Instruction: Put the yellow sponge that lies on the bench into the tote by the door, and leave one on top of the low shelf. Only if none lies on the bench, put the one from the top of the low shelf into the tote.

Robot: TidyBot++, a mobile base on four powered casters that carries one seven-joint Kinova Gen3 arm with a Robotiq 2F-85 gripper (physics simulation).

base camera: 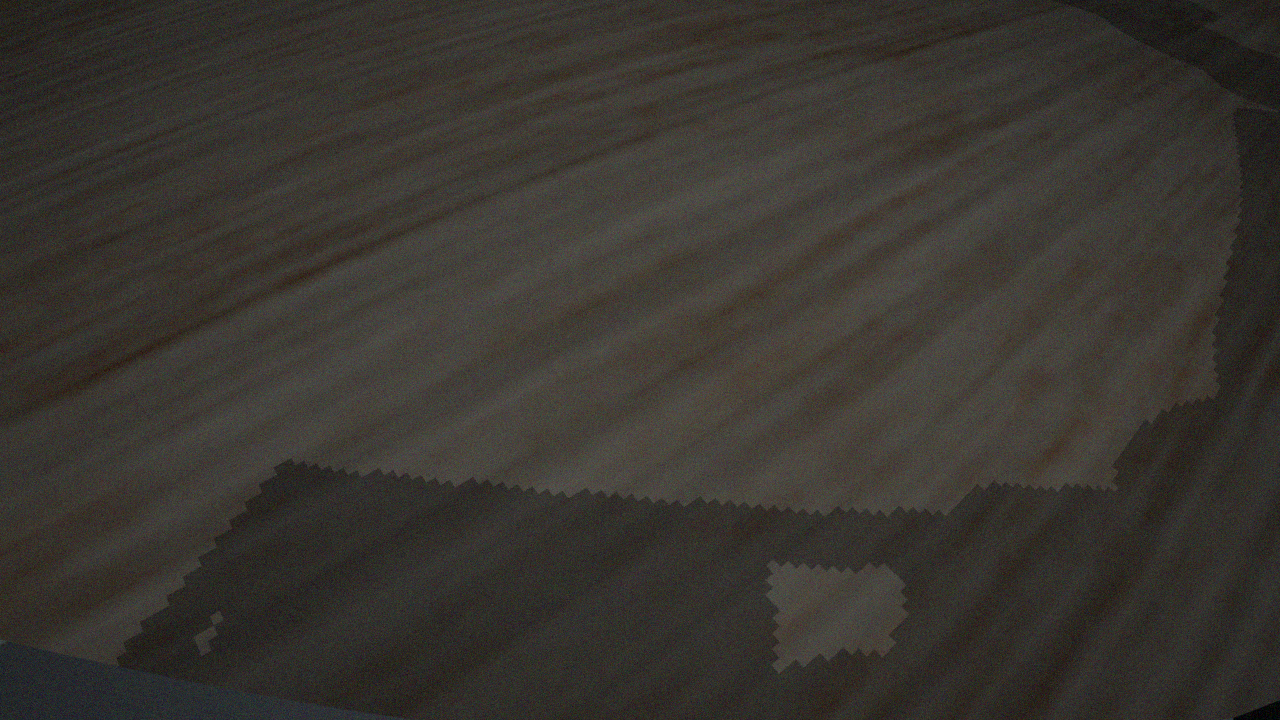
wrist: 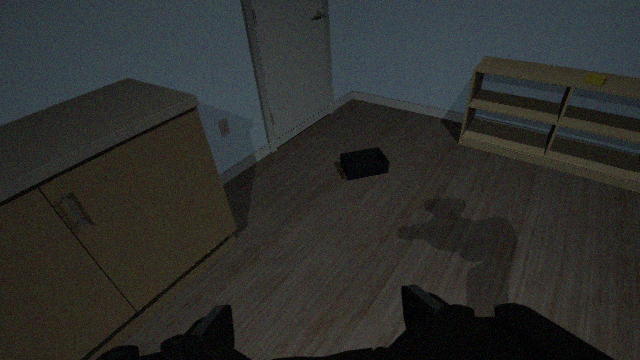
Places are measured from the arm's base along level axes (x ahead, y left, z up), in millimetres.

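Pixels of known places: gripper, between the fingertips: (wrist: pixel 318 315).
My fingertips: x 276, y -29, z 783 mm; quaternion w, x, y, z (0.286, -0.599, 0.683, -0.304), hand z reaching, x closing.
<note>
Behind a point stands the place of what it marks.
A yellow sponge (wrist: pixel 595 79) {x 1568, y -1996, z 245 mm} lies on top of the low shelf (wrist: pixel 525 68) {x 1949, y -1814, z 213 mm} at the right of the wrist view. A dark tote (wrist: pixel 365 164) {x 2013, y -665, z -397 mm} stands on the floor near the door (wrist: pixel 295 70) {x 2685, y -298, z 165 mm}, in the middle of the wrist view. My gripper (wrist: pixel 318 315) {x 276, y -29, z 783 mm} is open, its two dark fingers apart at the bottom of the wrist view, with floor showing between them. It is far from the sponge and the tote. The bench with the blue legs does not show in either view.
A wooden cabinet (wrist: pixel 170 185) {x 1288, y 426, z 209 mm} with a flat top and a door handle (wrist: pixel 76 209) stands at the left in the wrist view. The robot's shadow falls on the wood floor (wrist: pixel 300 260) {x 1262, y -45, z -396 mm} (base camera: pixel 626 313) {x 432, y 2, z -396 mm}. Pale blue walls (wrist: pixel 410 45) {x 2801, y -1349, z 217 mm} meet behind the door and the low shelf.
</note>
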